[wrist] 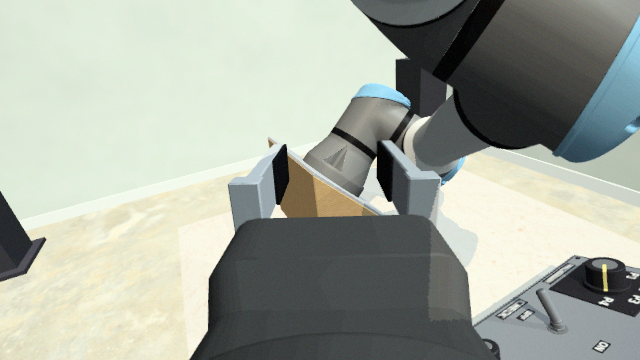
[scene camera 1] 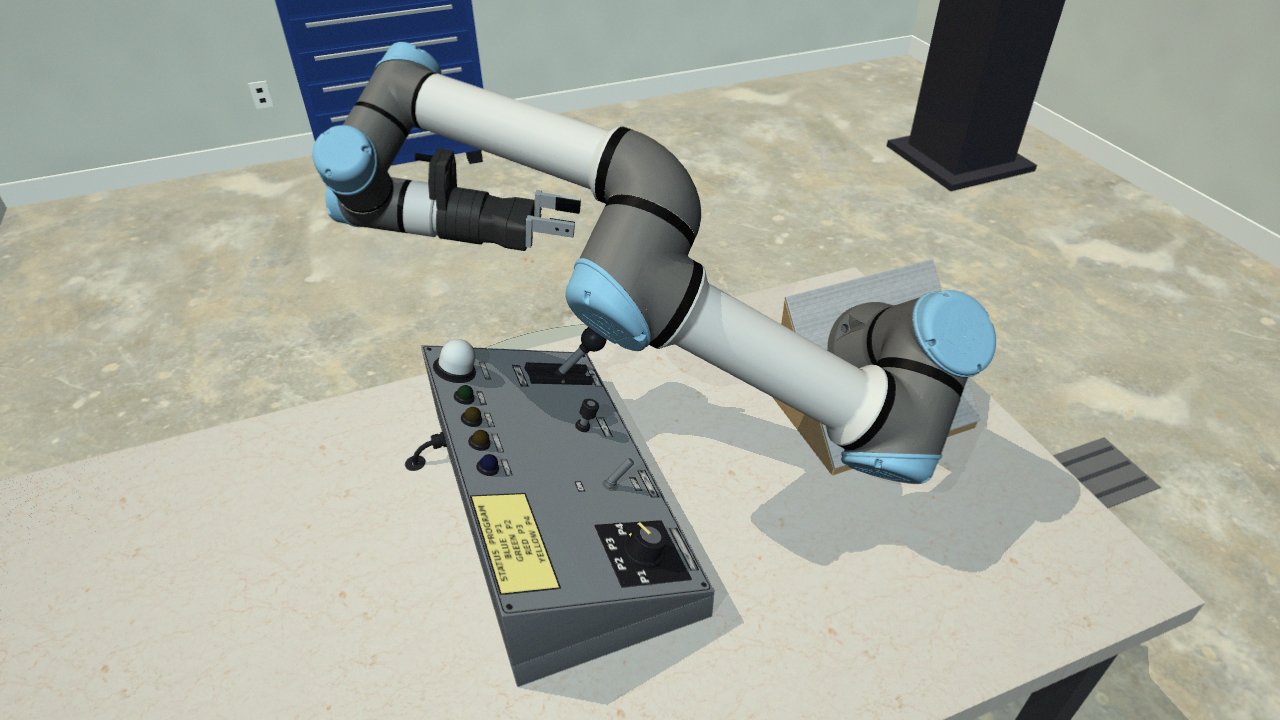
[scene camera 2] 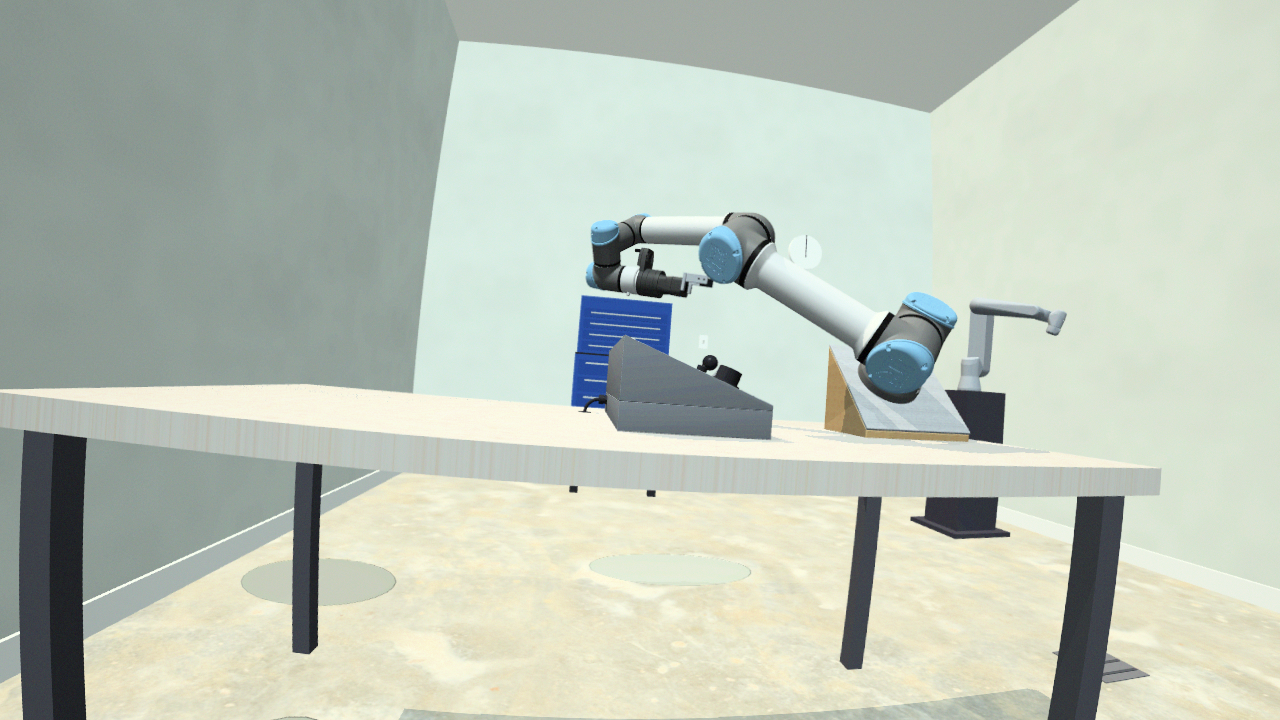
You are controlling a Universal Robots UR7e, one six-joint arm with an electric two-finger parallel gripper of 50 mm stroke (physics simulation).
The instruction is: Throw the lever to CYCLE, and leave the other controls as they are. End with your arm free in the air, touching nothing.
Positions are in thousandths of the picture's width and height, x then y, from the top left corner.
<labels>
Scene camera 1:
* gripper: 451, 302
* black ball-topped lever: 462, 474
</labels>
